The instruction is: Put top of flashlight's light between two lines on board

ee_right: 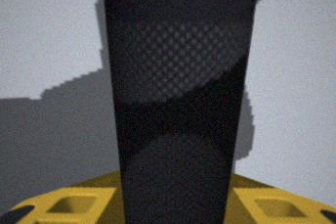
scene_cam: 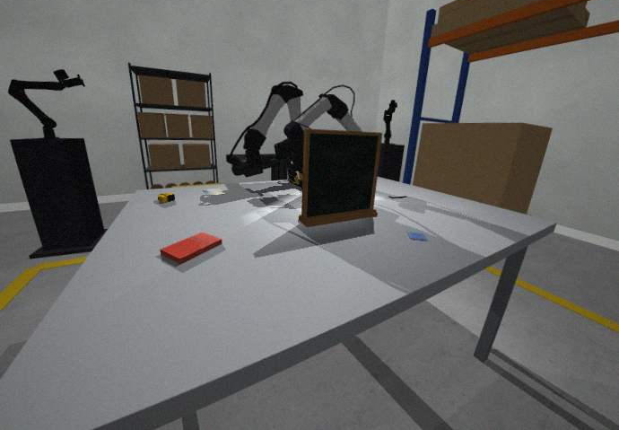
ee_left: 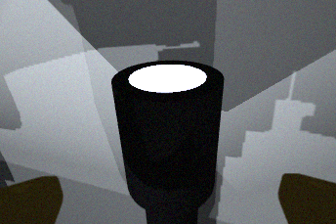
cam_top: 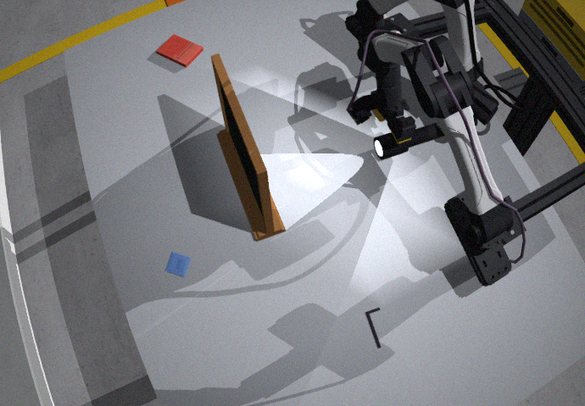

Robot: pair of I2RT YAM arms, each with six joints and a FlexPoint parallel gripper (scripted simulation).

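Note:
Now: the black flashlight 90 mm behind my left hand, 50 mm below it and 10 mm to the left of it. Also, from my left hand: black hex key (400 mm to the left, 190 mm ahead, 70 mm below); then board (350 mm ahead, 80 mm above, 10 mm to the right); then yellow tape measure (640 mm to the right, 60 mm below, 40 mm behind).
Right now my right hand is 80 mm short of the black flashlight. Also, from my right hand: black hex key: 360 mm ahead, 390 mm to the left, 20 mm below; board: 520 mm ahead, 20 mm to the right, 130 mm above; yellow tape measure: 130 mm ahead, 650 mm to the right, 10 mm below.

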